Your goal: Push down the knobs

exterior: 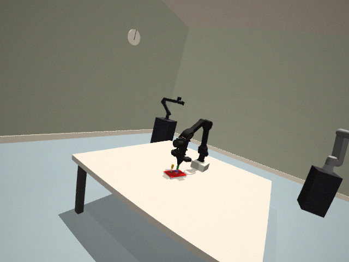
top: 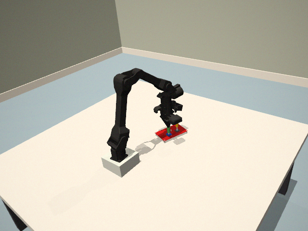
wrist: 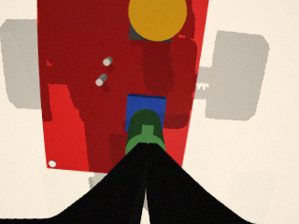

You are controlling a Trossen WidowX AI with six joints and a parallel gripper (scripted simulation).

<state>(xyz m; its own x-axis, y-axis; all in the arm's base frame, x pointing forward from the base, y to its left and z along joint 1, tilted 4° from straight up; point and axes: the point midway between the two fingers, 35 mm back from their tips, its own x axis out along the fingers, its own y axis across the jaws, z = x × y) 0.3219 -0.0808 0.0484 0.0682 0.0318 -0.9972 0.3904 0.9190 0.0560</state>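
The green knob is 1 cm below my gripper tip. The rest, counted from my gripper tip: orange knob (5 cm ahead, 2 cm to the right).
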